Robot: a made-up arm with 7 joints.
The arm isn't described. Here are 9 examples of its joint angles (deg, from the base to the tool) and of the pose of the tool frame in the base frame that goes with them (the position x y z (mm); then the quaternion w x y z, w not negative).
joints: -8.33 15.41 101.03 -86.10 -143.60 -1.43 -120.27
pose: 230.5 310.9 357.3 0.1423 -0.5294 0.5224 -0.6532
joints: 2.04 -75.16 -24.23 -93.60 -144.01 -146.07 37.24
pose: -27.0 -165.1 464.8 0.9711 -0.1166 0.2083 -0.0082
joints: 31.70 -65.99 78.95 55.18 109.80 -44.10 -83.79
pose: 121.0 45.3 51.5 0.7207 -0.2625 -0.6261 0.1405
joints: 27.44 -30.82 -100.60 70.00 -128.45 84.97 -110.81
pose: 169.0 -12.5 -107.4 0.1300 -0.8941 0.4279 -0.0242
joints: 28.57 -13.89 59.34 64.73 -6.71 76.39 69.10
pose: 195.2 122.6 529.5 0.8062 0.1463 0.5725 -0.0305
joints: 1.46 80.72 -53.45 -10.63 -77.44 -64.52 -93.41
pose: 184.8 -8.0 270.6 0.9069 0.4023 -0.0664 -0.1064
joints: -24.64 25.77 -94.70 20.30 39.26 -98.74 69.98
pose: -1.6 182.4 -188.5 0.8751 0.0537 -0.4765 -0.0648
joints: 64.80 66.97 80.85 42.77 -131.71 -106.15 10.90
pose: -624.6 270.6 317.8 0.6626 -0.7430 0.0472 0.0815
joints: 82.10 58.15 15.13 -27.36 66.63 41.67 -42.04
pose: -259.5 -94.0 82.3 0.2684 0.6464 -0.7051 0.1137
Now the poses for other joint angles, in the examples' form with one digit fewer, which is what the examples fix.
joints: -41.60 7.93 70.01 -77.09 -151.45 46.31 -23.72
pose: 370 3 249 0.036 -0.241 -0.848 0.471
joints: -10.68 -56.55 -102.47 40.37 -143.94 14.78 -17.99
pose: 189 -191 -233 0.136 -0.029 0.930 0.339
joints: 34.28 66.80 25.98 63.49 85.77 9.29 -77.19
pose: -151 -60 270 0.443 0.492 -0.738 0.130
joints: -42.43 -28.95 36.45 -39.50 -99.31 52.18 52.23
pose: 396 -3 245 0.390 0.313 0.494 -0.711
